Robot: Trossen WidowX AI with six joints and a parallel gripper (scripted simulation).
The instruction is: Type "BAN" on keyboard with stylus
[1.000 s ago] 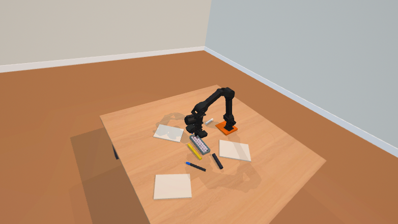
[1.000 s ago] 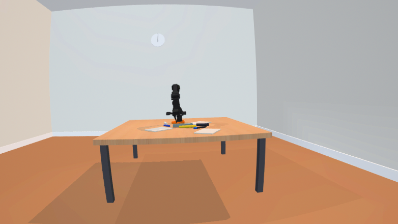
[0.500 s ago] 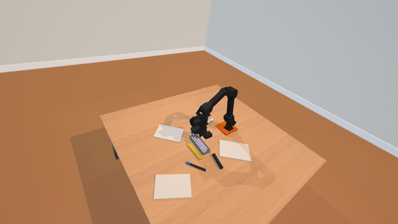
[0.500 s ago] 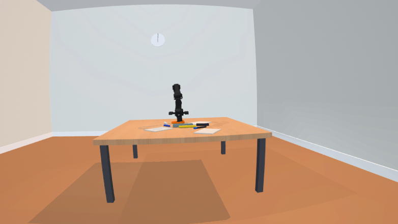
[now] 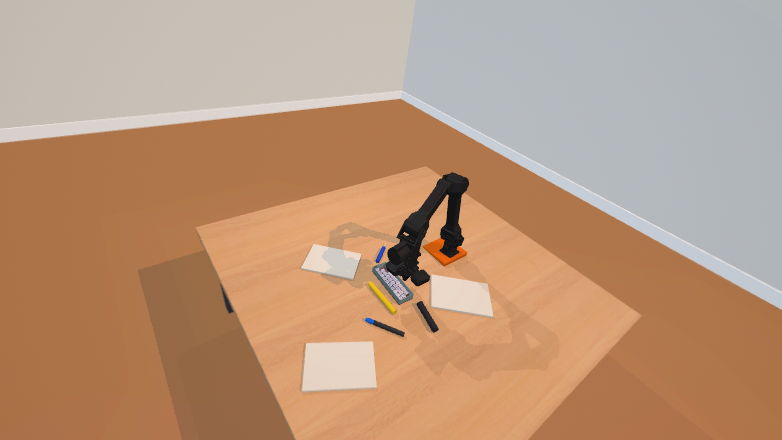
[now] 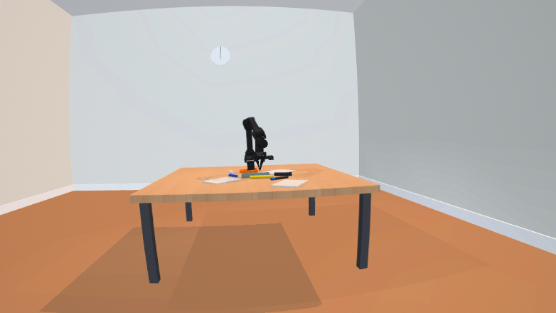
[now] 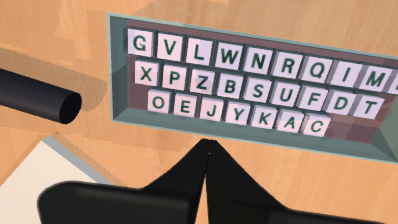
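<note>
My gripper tip is 200 mm to the left of the stylus, 70 mm past it and 30 mm above it. From my gripper tip the other things lie so: blue-capped black pen 190 mm ahead, 70 mm to the left, 30 mm below; yellow marker 100 mm ahead, 30 mm below; black marker 150 mm to the left, 30 mm below, 30 mm ahead.
</note>
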